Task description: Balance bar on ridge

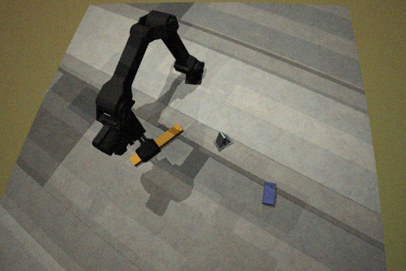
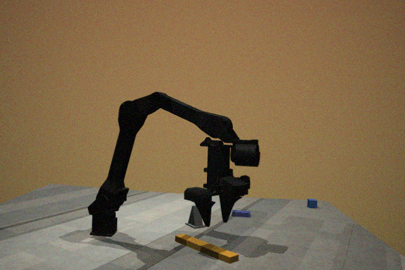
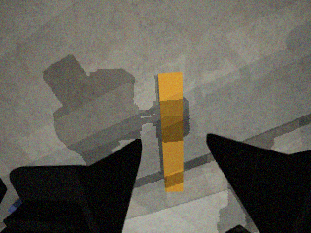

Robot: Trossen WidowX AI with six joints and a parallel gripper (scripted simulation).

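The yellow bar lies 7 cm below my gripper tip, 3 cm behind it and 2 cm to the left of it. The rest, counted from my gripper tip: flat blue block: 41 cm to the left, 10 cm ahead, 7 cm below; small blue cube: 61 cm to the left, 41 cm ahead, 6 cm below.
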